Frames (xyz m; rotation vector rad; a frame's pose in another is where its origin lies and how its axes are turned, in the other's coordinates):
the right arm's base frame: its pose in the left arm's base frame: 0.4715 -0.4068 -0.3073 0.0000 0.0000 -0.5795
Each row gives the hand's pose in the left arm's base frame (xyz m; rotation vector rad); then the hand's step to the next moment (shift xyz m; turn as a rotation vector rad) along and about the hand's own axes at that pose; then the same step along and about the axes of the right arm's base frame.
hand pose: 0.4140 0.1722 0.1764 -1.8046 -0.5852 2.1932
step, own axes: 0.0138 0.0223 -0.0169 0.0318 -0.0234 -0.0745
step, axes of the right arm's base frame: 0.0189 -0.0012 -0.0248 0.0289 0.0737 -0.0291
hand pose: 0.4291 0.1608 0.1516 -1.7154 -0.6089 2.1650
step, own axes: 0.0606 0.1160 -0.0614 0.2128 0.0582 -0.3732
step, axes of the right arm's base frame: 0.0738 -0.0256 -0.1216 0.2056 0.2595 -0.2798
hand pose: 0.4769 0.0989 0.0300 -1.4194 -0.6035 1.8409
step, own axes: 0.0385 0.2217 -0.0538 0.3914 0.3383 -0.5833
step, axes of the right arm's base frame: 0.0527 -0.1005 -0.2016 0.3216 0.2744 -0.6551
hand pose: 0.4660 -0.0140 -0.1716 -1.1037 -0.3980 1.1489
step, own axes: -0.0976 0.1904 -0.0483 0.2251 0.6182 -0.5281
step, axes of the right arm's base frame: -0.0265 -0.1492 -0.1585 0.1731 0.0333 -0.8250
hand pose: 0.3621 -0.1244 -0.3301 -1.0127 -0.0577 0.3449
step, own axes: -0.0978 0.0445 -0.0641 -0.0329 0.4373 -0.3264
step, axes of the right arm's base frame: -0.0421 -0.1010 -0.0606 -0.0263 -0.0984 -0.5371
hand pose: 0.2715 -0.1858 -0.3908 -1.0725 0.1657 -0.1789
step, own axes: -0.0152 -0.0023 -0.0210 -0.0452 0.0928 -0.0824
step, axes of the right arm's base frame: -0.0078 -0.0238 -0.0071 -0.0377 -0.0450 -0.1183
